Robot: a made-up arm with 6 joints. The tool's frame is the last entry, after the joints.
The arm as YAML. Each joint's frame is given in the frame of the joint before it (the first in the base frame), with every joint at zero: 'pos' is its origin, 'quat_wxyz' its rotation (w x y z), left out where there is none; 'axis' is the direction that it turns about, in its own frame. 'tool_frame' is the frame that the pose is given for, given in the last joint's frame.
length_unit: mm
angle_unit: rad
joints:
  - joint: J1
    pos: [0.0, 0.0, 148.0]
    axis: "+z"
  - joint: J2
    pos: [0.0, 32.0, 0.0]
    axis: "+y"
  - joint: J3
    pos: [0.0, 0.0, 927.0]
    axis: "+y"
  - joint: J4
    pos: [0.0, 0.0, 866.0]
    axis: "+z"
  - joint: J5
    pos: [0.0, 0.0, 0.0]
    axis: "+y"
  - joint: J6
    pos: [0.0, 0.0, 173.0]
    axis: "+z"
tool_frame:
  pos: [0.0, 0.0, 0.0]
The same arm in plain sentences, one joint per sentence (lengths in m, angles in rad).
The arm has six revolute joints in a row. What follows holds with every joint at zero, and every direction is one of the base frame's.
Joint 1 sits 0.1480 m along +z from the base frame's origin and turns about +z.
Joint 2 sits 0.0320 m along +y from joint 1 and turns about +y.
Joint 3 sits 0.9270 m along +z from joint 2 and turns about +y.
Joint 4 sits 0.8660 m along +z from joint 3 and turns about +z.
Joint 5 sits at the same point as joint 4 and turns about +y.
Joint 6 sits 0.1730 m along +z from joint 5 and turns about +z.
The tool frame, which is the frame that the pose is given for, sits at the same point as joint 6; its axes are parallel to the base frame's.

